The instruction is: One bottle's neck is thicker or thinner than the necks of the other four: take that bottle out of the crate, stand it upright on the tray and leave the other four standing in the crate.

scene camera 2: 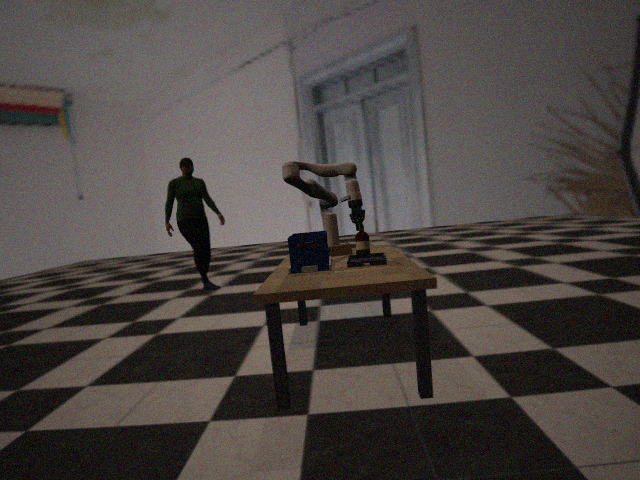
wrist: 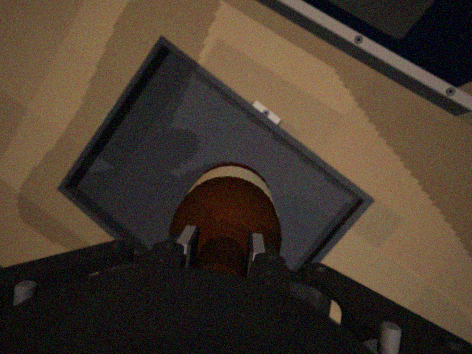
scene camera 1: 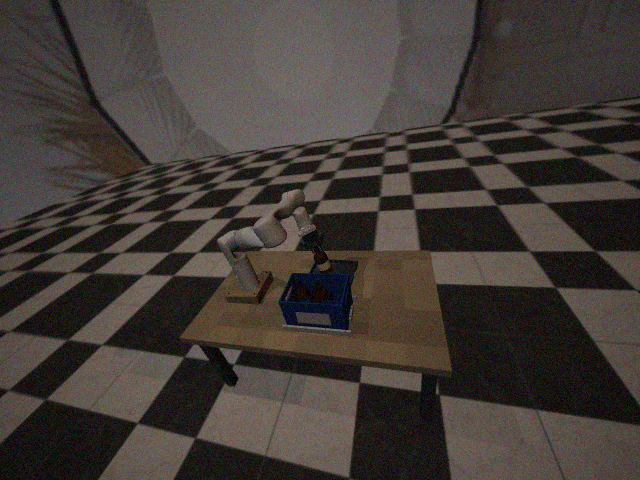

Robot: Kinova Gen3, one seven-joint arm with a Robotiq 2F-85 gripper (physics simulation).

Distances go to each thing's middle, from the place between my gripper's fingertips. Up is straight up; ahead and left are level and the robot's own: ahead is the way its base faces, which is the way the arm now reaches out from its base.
Scene:
My gripper is now 5 cm short of the dark tray [wrist: 175,120], 1 cm to the right of it and 15 cm above it.

